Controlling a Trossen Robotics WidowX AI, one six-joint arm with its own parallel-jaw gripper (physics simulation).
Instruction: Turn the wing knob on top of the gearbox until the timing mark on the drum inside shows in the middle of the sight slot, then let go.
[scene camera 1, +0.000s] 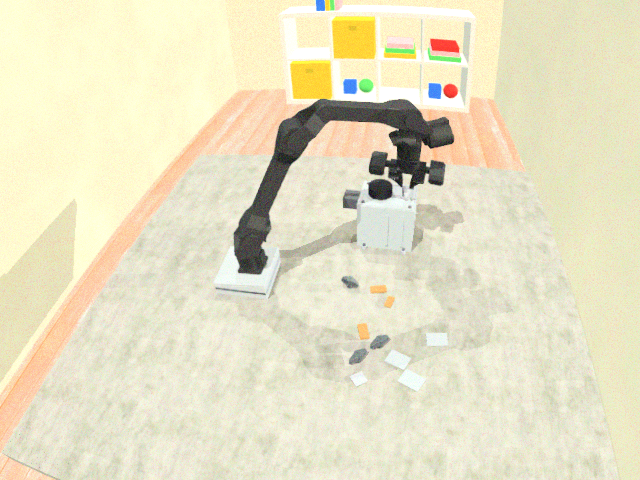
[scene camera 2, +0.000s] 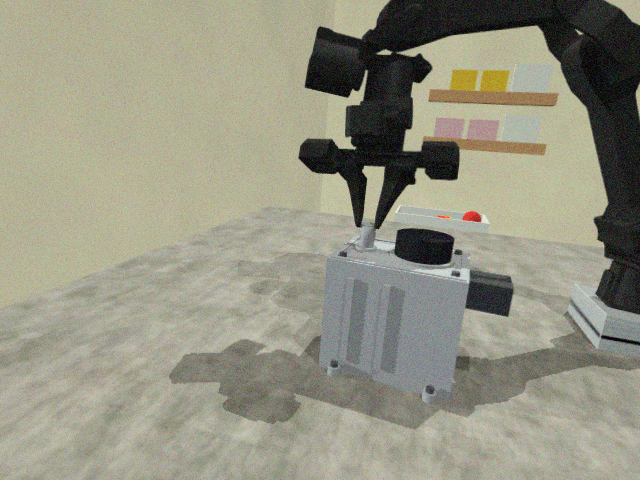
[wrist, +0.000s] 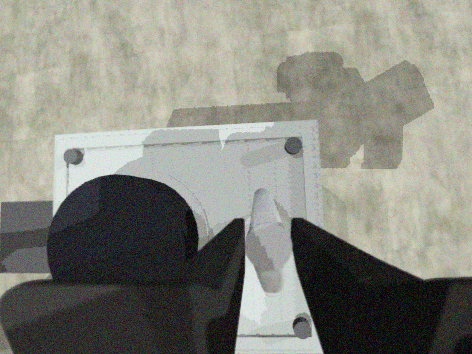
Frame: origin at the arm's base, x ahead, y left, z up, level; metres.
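Where they show: gripper, fingertip midpoint: (scene camera 1: 406, 186) (scene camera 2: 367, 227) (wrist: 267, 228); arm's base, origin of the base link: (scene camera 1: 253, 264) (scene camera 2: 626, 305).
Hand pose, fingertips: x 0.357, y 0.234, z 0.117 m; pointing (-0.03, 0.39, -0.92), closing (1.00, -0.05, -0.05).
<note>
Each offset is from my fingertips to the top centre of the thing. "spot": to the spot under its first point. Level surfaces: height alone.
The light grey gearbox {dx -0.068, dy -0.005, dz +0.007 m} (scene camera 1: 386, 224) (scene camera 2: 398, 320) (wrist: 200, 150) stands upright on the mat. Its pale wing knob {dx +0.000, dy -0.007, dz +0.007 m} (scene camera 2: 367, 237) (wrist: 269, 245) rises from the top, beside a black round cap {spot: dx -0.068, dy -0.025, dz +0.000 m} (scene camera 1: 379, 189) (scene camera 2: 424, 246) (wrist: 120, 230). In the wrist view the wings run nearly up and down the picture, tilted slightly. My gripper (scene camera 1: 405, 187) (scene camera 2: 368, 226) (wrist: 267, 228) points down at the knob, its fingers partly open, one tip on each side of the knob's top. Narrow gaps seem to show beside the knob; firm contact is not visible. I cannot make out the sight slot or timing mark.
A dark block {spot: dx -0.142, dy -0.024, dz -0.040 m} (scene camera 1: 351, 199) (scene camera 2: 490, 292) juts from the gearbox's side. Orange pieces {dx -0.042, dy -0.222, dz -0.158 m} (scene camera 1: 378, 289), dark pieces {dx -0.113, dy -0.219, dz -0.137 m} (scene camera 1: 349, 281) and white cards {dx +0.114, dy -0.357, dz -0.162 m} (scene camera 1: 436, 339) lie on the mat {dz -0.164 m} (scene camera 1: 206, 392). A white tray (scene camera 2: 439, 219) with a red ball stands behind the gearbox in scene camera 2.
</note>
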